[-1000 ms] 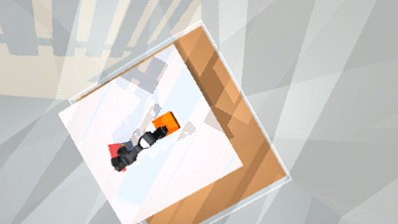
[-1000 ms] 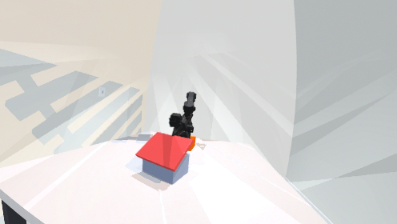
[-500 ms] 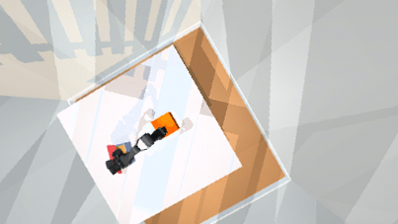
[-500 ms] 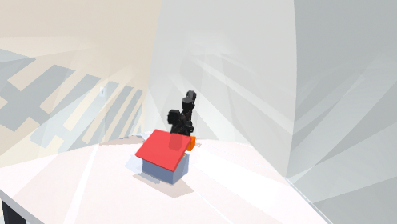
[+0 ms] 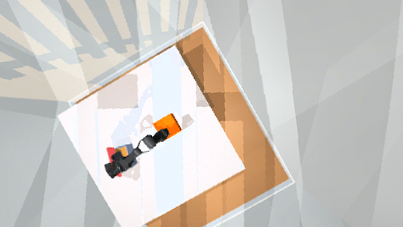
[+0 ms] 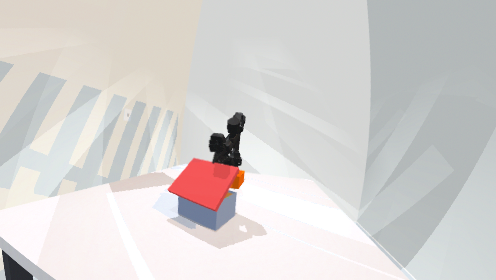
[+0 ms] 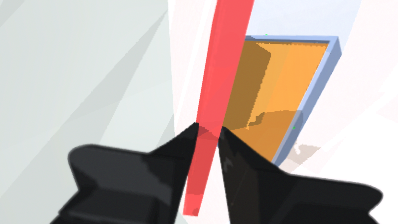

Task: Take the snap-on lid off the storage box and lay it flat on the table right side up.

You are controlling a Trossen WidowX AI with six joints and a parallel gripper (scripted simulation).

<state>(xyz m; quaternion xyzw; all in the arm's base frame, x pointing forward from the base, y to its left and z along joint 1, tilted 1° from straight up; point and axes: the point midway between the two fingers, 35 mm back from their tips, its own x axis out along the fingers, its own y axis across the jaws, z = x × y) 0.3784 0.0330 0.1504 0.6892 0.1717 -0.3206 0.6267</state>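
The red lid is 60 mm ahead of my gripper tip, 50 mm below it and 10 mm to the right of it. From my gripper tip the other things lie so: storage box: 160 mm below, 30 mm ahead.
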